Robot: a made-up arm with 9 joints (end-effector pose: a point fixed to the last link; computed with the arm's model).
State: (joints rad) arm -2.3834 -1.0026 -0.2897 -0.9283 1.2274 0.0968 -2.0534 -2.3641 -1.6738
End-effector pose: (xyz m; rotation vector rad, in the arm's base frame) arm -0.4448 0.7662 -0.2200 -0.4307 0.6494 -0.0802
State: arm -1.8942 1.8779 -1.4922 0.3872 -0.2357 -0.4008 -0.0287 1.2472 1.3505
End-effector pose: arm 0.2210 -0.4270 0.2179 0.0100 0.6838 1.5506
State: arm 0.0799 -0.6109 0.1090 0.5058 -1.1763 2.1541 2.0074 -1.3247 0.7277
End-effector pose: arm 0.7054 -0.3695 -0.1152 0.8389 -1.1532 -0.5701
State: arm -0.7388 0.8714 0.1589 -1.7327 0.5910 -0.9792 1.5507 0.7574 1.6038
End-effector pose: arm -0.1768 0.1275 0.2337 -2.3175 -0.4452 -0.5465
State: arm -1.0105 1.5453 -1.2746 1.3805 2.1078 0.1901 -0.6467 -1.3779 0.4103
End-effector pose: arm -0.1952 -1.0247 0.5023 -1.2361 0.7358 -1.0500
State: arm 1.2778 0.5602 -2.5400 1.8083 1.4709 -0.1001 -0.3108 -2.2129 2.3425
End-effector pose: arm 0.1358 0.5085 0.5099 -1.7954 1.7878 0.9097
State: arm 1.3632 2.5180 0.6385 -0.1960 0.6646 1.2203 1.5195 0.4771 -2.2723
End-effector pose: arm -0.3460 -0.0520 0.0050 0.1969 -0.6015 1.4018
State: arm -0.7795 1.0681 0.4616 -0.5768 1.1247 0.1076 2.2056 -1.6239 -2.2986
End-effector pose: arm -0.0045 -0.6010 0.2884 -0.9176 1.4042 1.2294
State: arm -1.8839 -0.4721 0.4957 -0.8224 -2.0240 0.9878 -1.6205 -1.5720 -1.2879
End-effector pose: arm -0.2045 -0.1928 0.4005 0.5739 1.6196 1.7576
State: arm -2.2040 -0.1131 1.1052 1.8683 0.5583 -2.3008 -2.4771 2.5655 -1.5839
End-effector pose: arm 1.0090 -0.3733 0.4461 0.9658 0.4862 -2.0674
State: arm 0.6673 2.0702 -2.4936 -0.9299 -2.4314 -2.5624 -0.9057 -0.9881 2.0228
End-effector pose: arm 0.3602 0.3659 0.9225 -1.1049 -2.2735 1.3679
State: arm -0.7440 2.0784 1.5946 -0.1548 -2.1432 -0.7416 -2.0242 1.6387 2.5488
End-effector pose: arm 0.4448 0.0562 0.4266 -2.4139 -0.2473 0.1416
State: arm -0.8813 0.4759 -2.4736 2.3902 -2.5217 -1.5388 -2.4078 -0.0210 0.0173
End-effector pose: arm 0.3253 0.1694 0.5132 1.5669 1.9325 -0.6330
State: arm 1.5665 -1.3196 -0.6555 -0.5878 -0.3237 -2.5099 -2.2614 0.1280 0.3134
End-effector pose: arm 0.4641 -0.1191 0.1911 1.7669 1.1270 -1.3039
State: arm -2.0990 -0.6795 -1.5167 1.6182 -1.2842 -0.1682 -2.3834 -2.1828 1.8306
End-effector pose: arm 0.6303 -0.2181 -0.4768 1.5962 -1.7897 -0.4715
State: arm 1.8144 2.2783 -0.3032 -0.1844 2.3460 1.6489 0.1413 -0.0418 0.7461
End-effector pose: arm -0.4468 -0.1252 -0.0207 -0.2495 -0.2881 -3.0328
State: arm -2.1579 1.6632 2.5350 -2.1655 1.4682 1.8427 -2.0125 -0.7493 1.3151
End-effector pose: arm 0.0611 0.3978 0.7412 2.0266 0.6355 0.9033
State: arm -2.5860 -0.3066 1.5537 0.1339 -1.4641 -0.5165 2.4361 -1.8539 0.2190
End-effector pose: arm 0.0056 -0.0992 0.6781 -0.0623 -2.5841 -1.5634
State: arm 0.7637 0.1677 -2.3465 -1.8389 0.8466 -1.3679 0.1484 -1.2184 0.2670
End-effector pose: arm -0.0367 -0.4920 0.5515 -1.0210 -1.6718 -0.2057
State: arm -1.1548 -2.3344 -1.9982 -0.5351 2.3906 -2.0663 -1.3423 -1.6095 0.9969
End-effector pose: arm 1.0385 0.6553 0.6836 2.3724 -0.7993 0.0932
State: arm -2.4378 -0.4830 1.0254 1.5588 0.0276 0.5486 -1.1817 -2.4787 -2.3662
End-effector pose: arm -0.0329 0.1995 -0.4602 -2.2368 1.1856 -1.5398
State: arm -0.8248 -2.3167 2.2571 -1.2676 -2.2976 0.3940 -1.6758 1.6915 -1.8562
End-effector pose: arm 0.2296 0.1459 -0.0936 -0.9377 0.0511 -1.0316
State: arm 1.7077 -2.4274 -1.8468 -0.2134 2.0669 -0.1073 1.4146 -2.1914 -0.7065
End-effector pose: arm 0.3607 -0.1804 0.3968 -1.6379 -1.5863 0.8324
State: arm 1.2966 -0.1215 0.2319 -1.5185 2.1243 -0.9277 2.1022 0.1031 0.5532
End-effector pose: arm -0.4144 -0.1054 0.0791 0.6758 -0.4275 2.4972
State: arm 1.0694 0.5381 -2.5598 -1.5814 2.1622 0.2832 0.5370 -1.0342 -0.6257
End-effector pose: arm -0.7278 -0.0396 0.2607 -0.6892 2.5938 0.0850
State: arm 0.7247 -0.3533 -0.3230 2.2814 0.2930 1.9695 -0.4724 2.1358 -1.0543
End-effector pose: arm -0.7577 -0.2556 -0.0677 1.8136 -1.1192 0.8806
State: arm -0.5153 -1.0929 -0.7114 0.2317 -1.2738 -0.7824 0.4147 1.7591 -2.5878
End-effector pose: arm 0.9148 0.0961 -0.1450 1.1466 1.8504 -1.1512
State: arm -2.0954 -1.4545 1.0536 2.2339 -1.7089 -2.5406 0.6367 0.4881 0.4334
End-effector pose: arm 0.0837 0.3582 -0.2676 -1.5505 1.0682 -0.8429
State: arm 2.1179 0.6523 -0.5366 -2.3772 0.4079 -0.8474 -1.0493 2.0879 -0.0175
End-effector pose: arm 0.1315 0.1997 0.0635 0.5956 2.1971 -1.2081
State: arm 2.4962 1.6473 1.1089 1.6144 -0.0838 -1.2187 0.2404 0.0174 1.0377
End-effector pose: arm -0.4036 0.5061 0.5488 1.4577 0.5670 -0.7833
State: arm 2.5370 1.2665 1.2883 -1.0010 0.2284 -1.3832 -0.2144 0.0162 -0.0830
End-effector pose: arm 0.1483 0.6379 -0.1935 1.1254 -0.2675 0.4934
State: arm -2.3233 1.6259 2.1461 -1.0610 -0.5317 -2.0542 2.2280 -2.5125 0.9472
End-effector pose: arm 0.7662 0.2803 -0.5336 1.1991 0.0884 -1.2165
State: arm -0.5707 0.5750 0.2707 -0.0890 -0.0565 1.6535 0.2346 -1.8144 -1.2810
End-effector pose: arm -0.3298 0.0304 -0.5536 -0.7263 1.8572 -1.9338
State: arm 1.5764 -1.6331 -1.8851 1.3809 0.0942 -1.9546 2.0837 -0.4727 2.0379
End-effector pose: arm -0.2146 -0.8196 -0.3857 -0.3970 0.5987 -2.0377
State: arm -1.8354 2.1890 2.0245 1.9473 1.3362 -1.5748 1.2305 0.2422 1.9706
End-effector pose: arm -0.1067 0.3040 0.5384 0.7972 -0.7041 -0.2554
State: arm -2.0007 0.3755 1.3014 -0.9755 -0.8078 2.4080 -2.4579 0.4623 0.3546
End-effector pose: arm 0.2494 -0.2874 0.1307 -2.2088 -0.9494 -1.9384
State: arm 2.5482 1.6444 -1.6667 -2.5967 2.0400 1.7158 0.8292 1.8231 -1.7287
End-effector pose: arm 0.2059 -0.0565 0.4174 -1.0634 -0.6242 -2.0870
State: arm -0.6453 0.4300 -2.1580 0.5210 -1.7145 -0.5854 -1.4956 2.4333 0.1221
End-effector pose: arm -0.2652 -0.4758 -0.0798 2.1402 -0.8402 -1.1219
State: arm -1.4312 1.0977 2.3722 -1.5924 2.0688 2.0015 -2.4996 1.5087 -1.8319
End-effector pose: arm 0.1371 -0.5744 -0.0478 -0.3596 -0.8999 2.1648
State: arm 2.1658 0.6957 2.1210 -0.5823 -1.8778 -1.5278 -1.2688 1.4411 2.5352
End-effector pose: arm -0.2169 0.1808 0.3568 1.1799 -1.1289 1.1479
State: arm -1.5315 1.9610 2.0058 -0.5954 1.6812 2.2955 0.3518 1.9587 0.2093
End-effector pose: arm -0.0439 0.1086 0.5829 0.4014 -1.1276 1.2894
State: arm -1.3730 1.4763 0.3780 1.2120 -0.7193 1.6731 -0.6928 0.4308 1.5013
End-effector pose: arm 0.1768 -0.4593 0.4905 -1.9259 1.2840 -0.6139
